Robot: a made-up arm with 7 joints.
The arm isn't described. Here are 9 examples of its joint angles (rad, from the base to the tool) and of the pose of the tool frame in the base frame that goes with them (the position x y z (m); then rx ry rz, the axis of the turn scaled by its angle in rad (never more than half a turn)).
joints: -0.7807 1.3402 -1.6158 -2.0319 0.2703 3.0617 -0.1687
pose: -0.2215 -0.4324 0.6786 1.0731 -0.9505 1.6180
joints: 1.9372 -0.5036 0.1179 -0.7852 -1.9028 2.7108 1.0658
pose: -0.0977 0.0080 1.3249 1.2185 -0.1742 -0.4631
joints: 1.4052 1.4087 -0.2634 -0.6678 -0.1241 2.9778 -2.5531
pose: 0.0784 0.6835 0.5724 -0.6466 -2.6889 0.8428
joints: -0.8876 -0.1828 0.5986 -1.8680 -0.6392 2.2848 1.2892
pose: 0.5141 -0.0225 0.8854 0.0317 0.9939 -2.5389
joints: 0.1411 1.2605 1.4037 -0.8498 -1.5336 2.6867 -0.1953
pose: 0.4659 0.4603 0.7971 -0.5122 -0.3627 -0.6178
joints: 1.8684 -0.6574 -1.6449 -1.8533 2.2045 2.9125 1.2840
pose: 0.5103 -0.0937 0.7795 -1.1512 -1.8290 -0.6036
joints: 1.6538 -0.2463 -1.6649 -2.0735 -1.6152 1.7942 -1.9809
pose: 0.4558 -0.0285 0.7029 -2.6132 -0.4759 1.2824
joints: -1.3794 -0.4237 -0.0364 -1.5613 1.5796 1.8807 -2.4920
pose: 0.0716 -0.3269 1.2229 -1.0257 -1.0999 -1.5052
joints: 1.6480 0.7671 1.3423 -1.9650 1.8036 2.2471 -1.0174
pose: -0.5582 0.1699 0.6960 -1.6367 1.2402 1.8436
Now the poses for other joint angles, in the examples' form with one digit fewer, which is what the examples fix.
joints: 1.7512 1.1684 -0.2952 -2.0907 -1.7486 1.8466 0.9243
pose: 0.077 0.192 0.273 -1.558 -1.894 -0.614
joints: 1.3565 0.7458 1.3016 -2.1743 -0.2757 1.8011 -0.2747
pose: -0.472 0.172 0.637 -1.868 -1.114 1.558
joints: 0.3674 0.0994 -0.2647 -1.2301 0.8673 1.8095 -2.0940
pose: 0.480 0.121 1.123 -0.727 -0.857 -0.030
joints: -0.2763 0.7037 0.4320 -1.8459 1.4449 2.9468 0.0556
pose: 0.565 0.084 0.561 0.488 2.205 -1.361
